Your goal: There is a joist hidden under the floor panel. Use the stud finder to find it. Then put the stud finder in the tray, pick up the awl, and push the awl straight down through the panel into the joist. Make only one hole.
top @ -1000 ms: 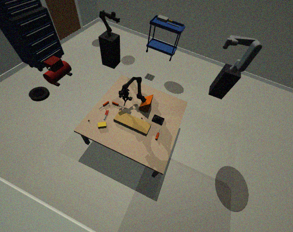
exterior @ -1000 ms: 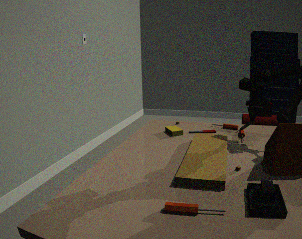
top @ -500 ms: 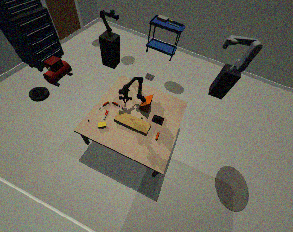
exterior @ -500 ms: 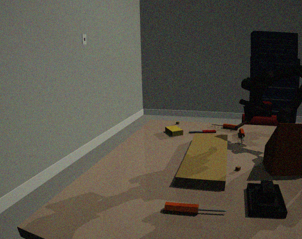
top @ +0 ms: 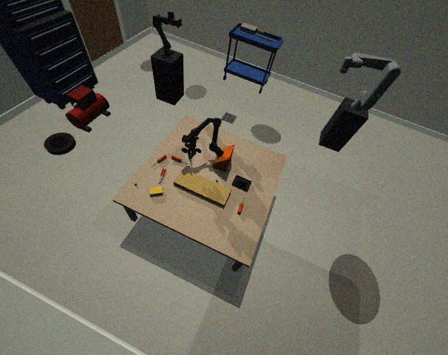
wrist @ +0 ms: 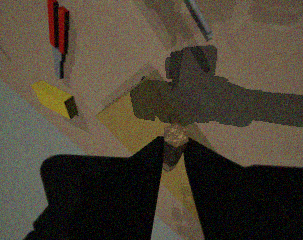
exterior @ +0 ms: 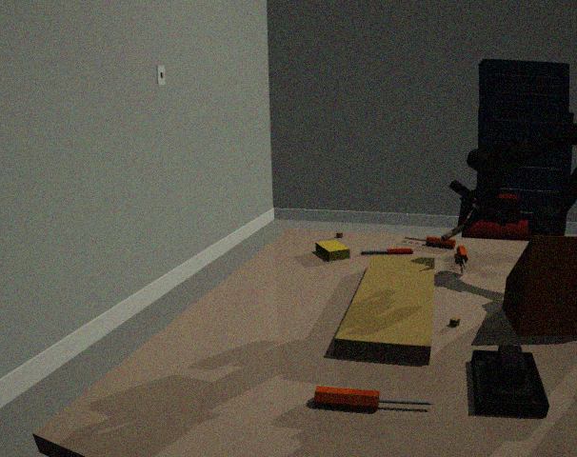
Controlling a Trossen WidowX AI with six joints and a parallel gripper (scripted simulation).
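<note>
Right now my gripper tip is 4 cm short of the awl, 3 cm to the right of it and 1 cm above it. Also, from my gripper tip: black tray 5 cm behind, 54 cm to the left, 12 cm below; then yellow block 39 cm ahead, 15 cm to the right, 12 cm below; then stud finder 5 cm behind, 56 cm to the left, 9 cm below.
</note>
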